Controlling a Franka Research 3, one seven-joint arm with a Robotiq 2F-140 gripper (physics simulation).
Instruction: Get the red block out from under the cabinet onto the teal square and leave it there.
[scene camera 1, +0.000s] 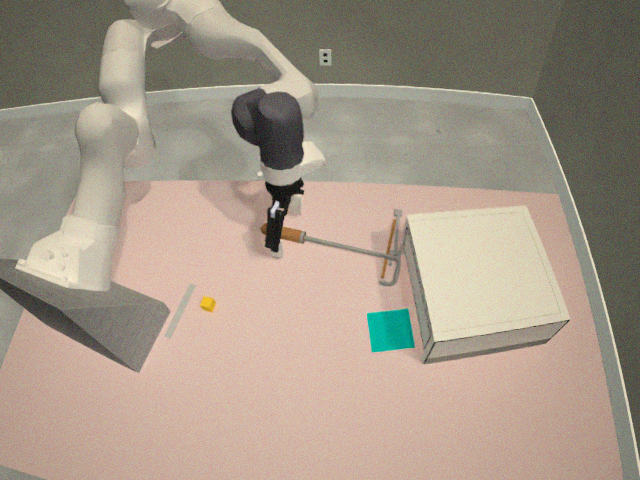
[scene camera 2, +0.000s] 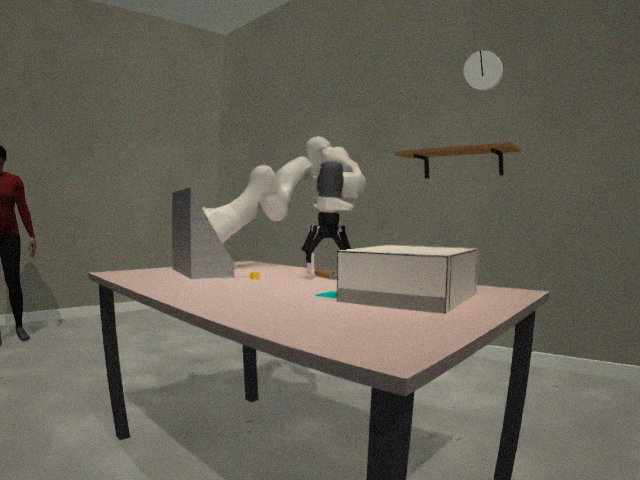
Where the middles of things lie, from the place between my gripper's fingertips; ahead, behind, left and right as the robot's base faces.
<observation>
Right now the teal square (scene camera 1: 390, 330) is 260 mm ahead of my hand, 230 mm to the right of it and 30 mm below it.
</observation>
